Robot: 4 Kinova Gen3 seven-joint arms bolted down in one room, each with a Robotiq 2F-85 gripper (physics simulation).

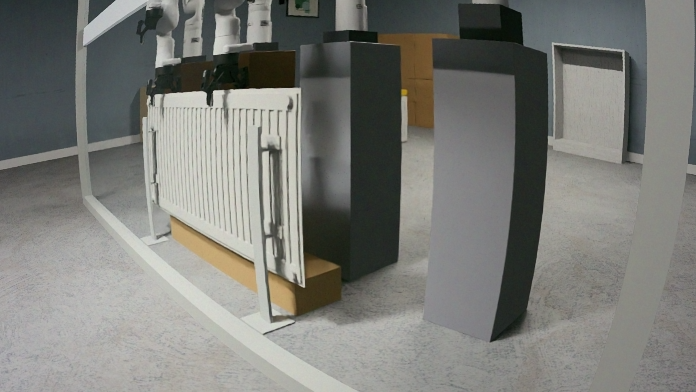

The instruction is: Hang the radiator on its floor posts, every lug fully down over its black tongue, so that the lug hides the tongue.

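Observation:
The white ribbed radiator (215,170) stands upright at centre left. A white floor post (259,200) rises beside its near end; another floor post (148,175) is at its far end. The near post has an upper bracket (271,143) and a lower bracket (273,231) facing the radiator. Black tongues cannot be made out, nor whether the lugs cover them. One gripper (210,94) is at the middle of the top edge, a finger over the ribbed face. Another gripper (152,96) is at the far top corner. Their other fingers are hidden. A third gripper (142,32) hangs higher at upper left, its opening unclear.
A tan block (320,280) lies under the radiator; any gap is unclear. A dark pedestal (375,160) stands behind the radiator, a grey pedestal (472,200) to the right. A pale frame bar (200,310) crosses the foreground. A white open case (590,100) stands by the wall.

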